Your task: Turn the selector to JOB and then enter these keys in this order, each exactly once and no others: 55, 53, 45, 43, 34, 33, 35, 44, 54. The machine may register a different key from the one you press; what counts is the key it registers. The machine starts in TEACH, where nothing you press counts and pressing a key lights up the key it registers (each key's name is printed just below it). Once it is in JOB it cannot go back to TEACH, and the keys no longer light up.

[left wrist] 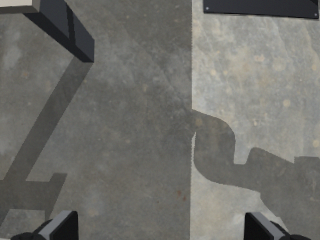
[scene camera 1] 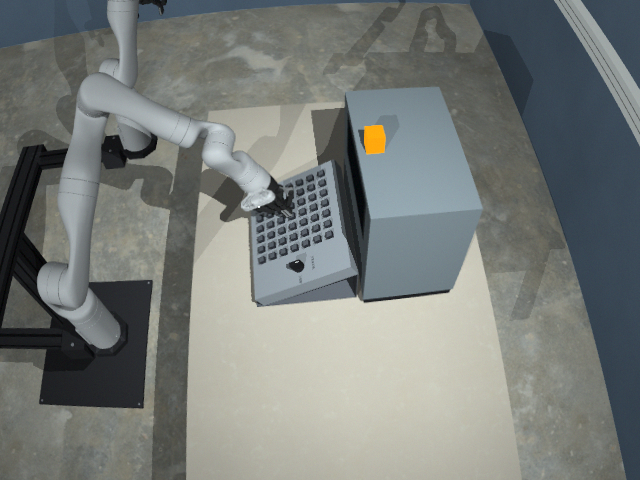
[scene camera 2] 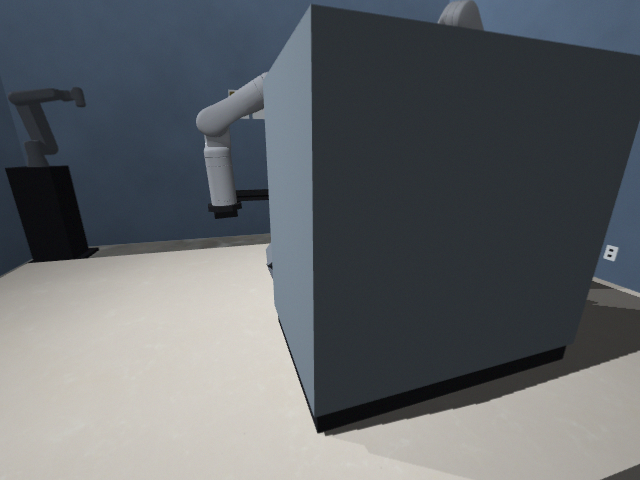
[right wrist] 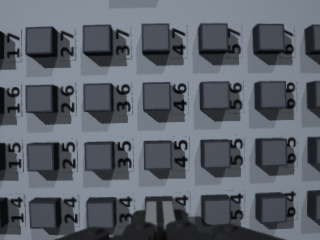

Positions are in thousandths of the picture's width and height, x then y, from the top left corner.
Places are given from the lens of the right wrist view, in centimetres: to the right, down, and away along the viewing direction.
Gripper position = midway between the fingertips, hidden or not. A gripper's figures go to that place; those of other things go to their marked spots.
right gripper (right wrist: 498, 910): 0, 6, 16
sloped grey key panel (right wrist: 398, 290): -2, -3, 18
